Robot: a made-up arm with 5 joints.
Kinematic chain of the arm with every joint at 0, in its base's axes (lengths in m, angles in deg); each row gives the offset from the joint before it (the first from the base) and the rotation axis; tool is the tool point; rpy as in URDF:
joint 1: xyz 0 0 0.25 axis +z
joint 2: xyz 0 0 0 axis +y
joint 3: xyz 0.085 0 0.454 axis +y
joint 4: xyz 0.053 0 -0.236 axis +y
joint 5: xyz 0.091 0 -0.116 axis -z
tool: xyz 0 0 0 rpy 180 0 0
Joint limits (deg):
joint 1: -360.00..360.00
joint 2: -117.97..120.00
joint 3: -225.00..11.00
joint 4: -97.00..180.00
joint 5: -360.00..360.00
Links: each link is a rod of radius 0.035 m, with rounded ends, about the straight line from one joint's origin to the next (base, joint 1, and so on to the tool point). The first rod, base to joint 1, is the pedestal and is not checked.
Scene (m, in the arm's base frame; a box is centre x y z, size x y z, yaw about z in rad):
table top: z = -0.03
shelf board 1: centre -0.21 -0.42 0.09 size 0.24 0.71 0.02 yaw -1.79
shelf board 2: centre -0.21 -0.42 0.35 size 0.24 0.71 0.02 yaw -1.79
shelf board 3: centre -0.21 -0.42 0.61 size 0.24 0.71 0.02 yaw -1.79
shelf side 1: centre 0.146 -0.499 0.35 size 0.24 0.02 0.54 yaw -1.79
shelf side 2: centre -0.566 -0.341 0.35 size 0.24 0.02 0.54 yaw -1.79
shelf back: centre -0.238 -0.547 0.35 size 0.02 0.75 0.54 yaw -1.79
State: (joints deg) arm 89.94 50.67 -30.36 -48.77 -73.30
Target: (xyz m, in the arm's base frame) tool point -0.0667 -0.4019 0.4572
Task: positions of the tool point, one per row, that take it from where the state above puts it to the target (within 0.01 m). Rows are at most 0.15 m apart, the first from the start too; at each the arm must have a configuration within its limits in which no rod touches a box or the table.
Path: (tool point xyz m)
1: -0.1243 0.4945 0.2187
2: -0.2405 0.4470 0.2634
3: -0.3385 0.3700 0.3075
4: -0.4105 0.2704 0.3506
5: -0.4513 0.1572 0.3925
6: -0.4589 0.0404 0.4327
7: -0.4345 -0.0699 0.4710
8: -0.3979 -0.1724 0.4679
9: -0.3379 -0.2614 0.4649
10: -0.2590 -0.3315 0.4621
11: -0.1665 -0.3791 0.4595
12: -0.0667 -0.4019 0.4572

